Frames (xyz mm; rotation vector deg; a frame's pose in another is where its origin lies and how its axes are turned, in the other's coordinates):
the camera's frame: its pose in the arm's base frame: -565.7 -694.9 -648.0 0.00 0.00 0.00
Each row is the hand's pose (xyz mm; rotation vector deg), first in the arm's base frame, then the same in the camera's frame.
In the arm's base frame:
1: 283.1 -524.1 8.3 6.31 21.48 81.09
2: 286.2 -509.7 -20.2 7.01 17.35 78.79
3: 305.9 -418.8 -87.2 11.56 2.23 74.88
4: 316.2 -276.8 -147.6 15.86 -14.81 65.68
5: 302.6 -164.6 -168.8 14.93 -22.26 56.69
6: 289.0 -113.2 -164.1 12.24 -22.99 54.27
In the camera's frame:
1: 848.8 170.8 656.3 6.31 21.48 81.09
2: 851.9 185.2 627.8 7.01 17.35 78.79
3: 871.6 276.1 560.8 11.56 2.23 74.88
4: 881.9 418.1 500.4 15.86 -14.81 65.68
5: 868.3 530.3 479.2 14.93 -22.26 56.69
6: 854.7 581.7 483.9 12.24 -22.99 54.27

